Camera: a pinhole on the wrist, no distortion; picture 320 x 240 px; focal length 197.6 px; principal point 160.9 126.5 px. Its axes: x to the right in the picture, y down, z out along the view. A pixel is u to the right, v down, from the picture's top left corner.
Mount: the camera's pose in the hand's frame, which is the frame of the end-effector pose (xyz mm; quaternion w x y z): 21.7 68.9 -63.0 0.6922 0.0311 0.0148 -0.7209
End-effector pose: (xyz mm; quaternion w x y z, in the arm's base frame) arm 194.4 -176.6 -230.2 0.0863 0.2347 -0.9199 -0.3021
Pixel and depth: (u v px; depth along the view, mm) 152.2 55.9 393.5
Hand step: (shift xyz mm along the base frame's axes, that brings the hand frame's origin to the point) -12.1 277.7 -225.4
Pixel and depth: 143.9 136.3 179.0
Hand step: -86.0 98.4 -50.1
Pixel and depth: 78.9 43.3 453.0
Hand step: -57.8 454.3 -181.4
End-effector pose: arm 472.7 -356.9 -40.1 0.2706 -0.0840 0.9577 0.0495
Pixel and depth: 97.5 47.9 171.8
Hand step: 75.4 135.4 -62.5
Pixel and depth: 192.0 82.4 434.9
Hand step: 264.5 40.1 -263.7
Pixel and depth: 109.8 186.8 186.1
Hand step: -18.1 108.3 -142.7
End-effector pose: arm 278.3 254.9 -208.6 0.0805 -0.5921 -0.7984 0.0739
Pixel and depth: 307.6 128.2 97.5
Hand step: -20.3 13.1 -26.1
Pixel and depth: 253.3 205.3 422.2
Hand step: -275.8 109.9 -299.0
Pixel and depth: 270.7 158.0 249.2
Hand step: -133.7 18.7 -152.6
